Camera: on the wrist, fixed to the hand. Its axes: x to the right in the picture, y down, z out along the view.
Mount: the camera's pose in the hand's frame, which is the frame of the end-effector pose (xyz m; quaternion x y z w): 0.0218 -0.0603 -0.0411 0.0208 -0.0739 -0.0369 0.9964
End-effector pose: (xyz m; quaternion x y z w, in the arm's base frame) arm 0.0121 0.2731 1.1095 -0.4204 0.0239 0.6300 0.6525
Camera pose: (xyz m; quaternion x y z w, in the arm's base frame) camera 0.0878 0.2757 1.1020 -0.3596 -0.0268 0.6342 0.6839
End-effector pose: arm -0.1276 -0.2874 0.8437 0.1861 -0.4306 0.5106 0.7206
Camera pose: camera -0.0535 -0.2704 0.8487 0.2540 -0.4648 0.4774 0.7011
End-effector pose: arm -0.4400 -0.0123 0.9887 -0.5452 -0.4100 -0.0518 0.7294
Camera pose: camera -0.4349 -0.0628 1.0455 -0.5167 -0.4836 -0.0297 0.7059
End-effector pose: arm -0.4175 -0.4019 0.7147 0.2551 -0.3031 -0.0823 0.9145
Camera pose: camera -0.3752 -0.4431 0.6665 0.2783 -0.3619 -0.1283 0.8804
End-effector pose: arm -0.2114 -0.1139 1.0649 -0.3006 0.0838 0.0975 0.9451
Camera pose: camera -0.1803 -0.1833 1.0603 -0.2757 0.0046 0.0827 0.9577
